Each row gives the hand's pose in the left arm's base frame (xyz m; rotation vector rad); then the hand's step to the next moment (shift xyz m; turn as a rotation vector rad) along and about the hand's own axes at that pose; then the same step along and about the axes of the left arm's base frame.
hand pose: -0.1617 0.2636 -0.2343 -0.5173 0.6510 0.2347
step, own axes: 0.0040 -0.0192 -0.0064 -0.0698 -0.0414 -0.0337
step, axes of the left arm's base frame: 0.0068 -0.0195 0.0005 -0.0564 -0.0563 0.0371
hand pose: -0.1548 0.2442 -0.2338 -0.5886 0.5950 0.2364
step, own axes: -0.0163 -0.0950 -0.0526 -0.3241 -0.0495 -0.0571
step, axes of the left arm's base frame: -0.0019 -0.1084 0.0171 -0.2695 -0.0875 0.1746
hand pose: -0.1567 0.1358 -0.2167 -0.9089 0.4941 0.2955
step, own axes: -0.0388 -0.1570 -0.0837 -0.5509 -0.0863 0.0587
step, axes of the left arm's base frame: 0.0133 -0.1612 0.0837 -0.4131 -0.0240 0.3784
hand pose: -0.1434 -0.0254 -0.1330 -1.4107 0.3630 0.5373
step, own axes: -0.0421 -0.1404 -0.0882 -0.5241 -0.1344 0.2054
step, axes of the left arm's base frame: 0.0496 -0.1030 0.1273 -0.3752 0.1212 0.4236
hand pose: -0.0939 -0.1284 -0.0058 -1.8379 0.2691 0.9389
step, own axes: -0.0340 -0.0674 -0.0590 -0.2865 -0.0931 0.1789
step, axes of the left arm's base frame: 0.0435 -0.0269 0.0810 -0.2260 0.1325 0.2326
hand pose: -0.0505 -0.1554 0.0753 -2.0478 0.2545 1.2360
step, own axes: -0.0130 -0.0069 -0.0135 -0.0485 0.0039 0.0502
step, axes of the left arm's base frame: 0.0060 -0.0065 0.0179 -0.0619 0.0215 0.0244
